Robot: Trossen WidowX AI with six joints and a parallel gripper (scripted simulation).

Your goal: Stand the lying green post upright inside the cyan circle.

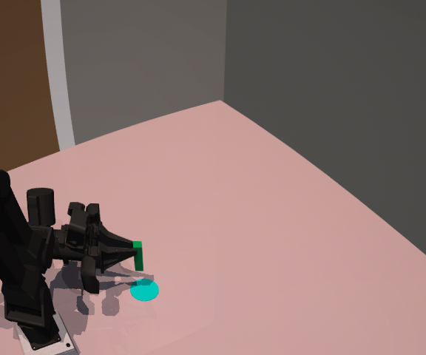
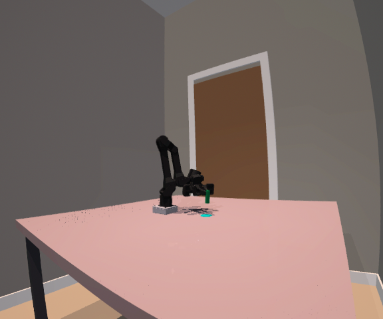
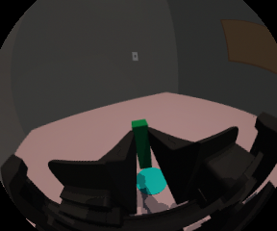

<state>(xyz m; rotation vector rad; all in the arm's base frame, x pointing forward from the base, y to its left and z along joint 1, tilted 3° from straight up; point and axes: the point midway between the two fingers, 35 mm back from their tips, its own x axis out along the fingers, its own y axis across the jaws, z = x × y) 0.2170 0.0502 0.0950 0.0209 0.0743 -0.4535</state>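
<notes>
The cyan circle lies 1 cm behind my gripper tip, 1 cm to the right of it and 12 cm below it. Round my gripper tip: green post: 2 cm below.
</notes>
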